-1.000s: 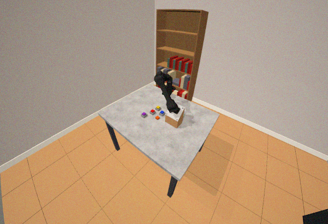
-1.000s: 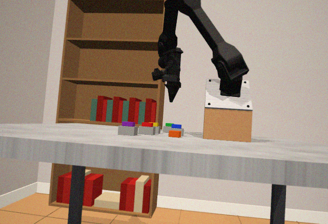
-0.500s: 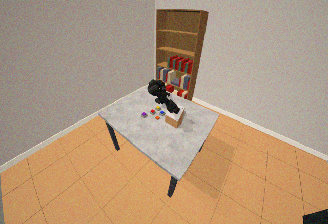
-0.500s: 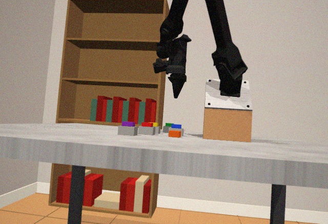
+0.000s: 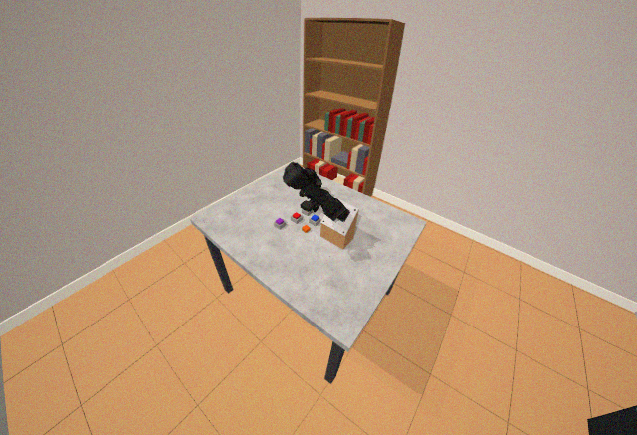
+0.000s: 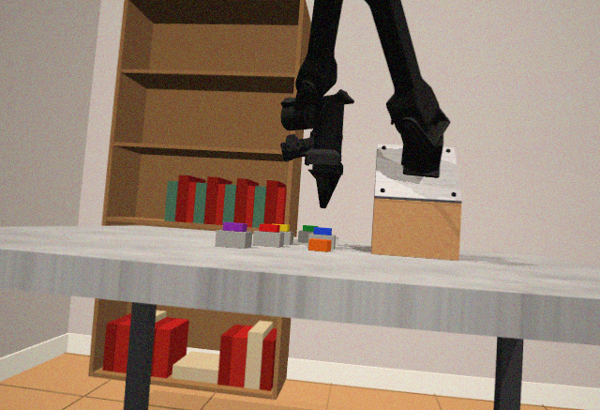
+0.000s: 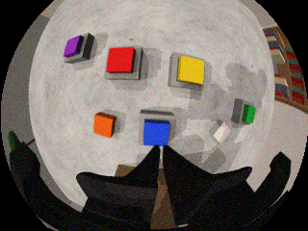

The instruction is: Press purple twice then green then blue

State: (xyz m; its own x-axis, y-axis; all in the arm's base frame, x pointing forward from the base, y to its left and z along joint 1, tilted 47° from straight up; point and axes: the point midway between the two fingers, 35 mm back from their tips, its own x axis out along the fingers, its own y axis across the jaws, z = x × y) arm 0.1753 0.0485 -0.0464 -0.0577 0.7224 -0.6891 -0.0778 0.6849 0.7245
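Now: gripper tip 40 mm above the blue button. Round my gripper tip: yellow button: 90 mm ahead, 30 mm to the right, 40 mm below; red button: 90 mm ahead, 60 mm to the left, 40 mm below; orange block: 10 mm behind, 80 mm to the left, 70 mm below.
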